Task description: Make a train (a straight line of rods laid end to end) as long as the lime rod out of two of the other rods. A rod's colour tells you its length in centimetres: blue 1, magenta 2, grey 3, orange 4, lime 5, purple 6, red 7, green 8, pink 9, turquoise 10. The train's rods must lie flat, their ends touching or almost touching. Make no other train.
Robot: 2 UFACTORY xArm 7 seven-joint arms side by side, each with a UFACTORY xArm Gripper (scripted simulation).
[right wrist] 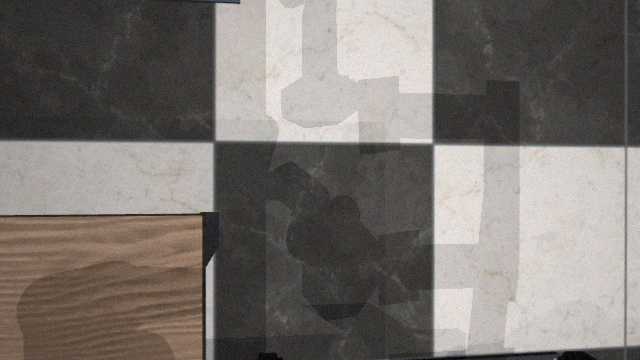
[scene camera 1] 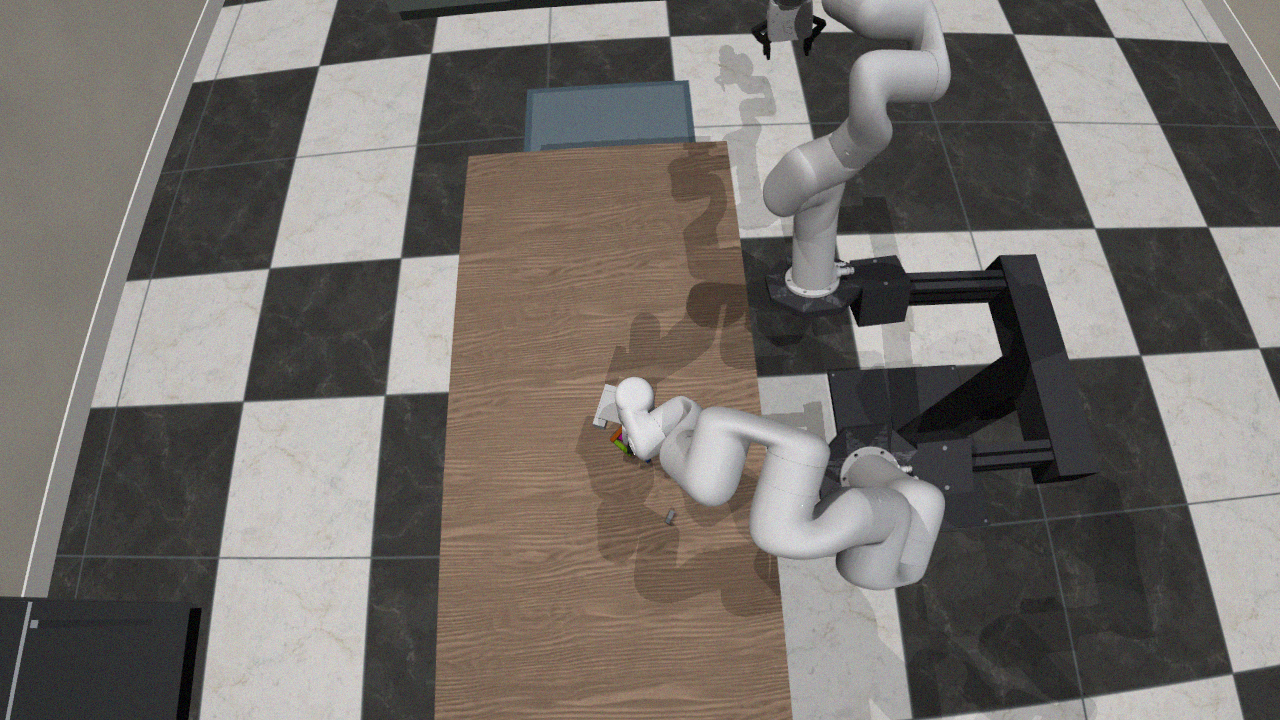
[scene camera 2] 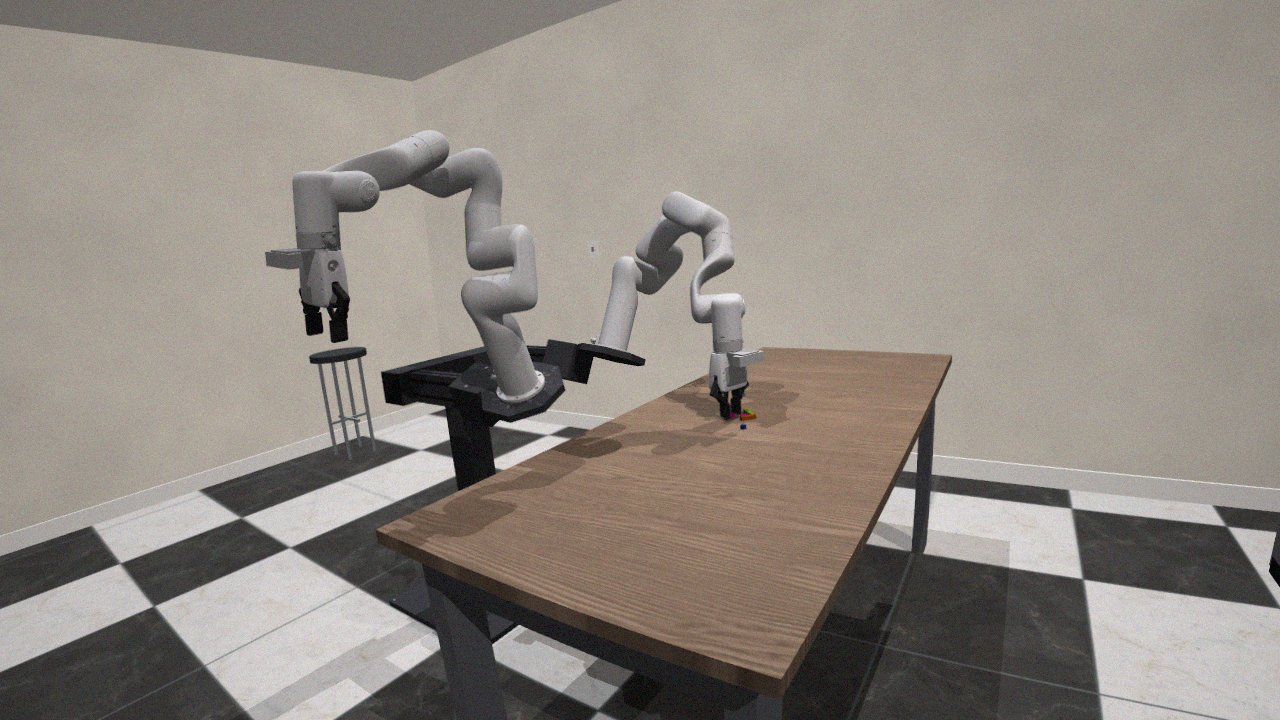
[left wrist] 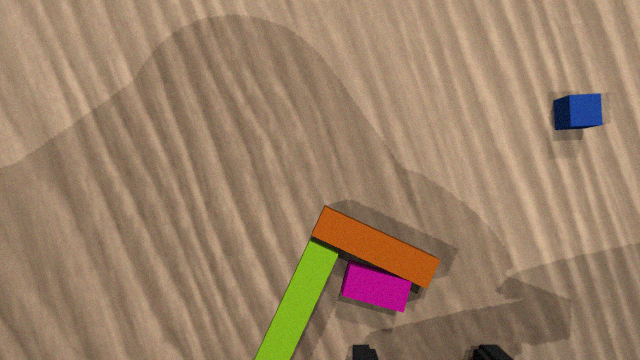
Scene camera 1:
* my right gripper: 786, 54
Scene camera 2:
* my left gripper: 730, 415
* my right gripper: 327, 337
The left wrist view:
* blue rod: 581, 111
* orange rod: 357, 238
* magenta rod: 362, 282
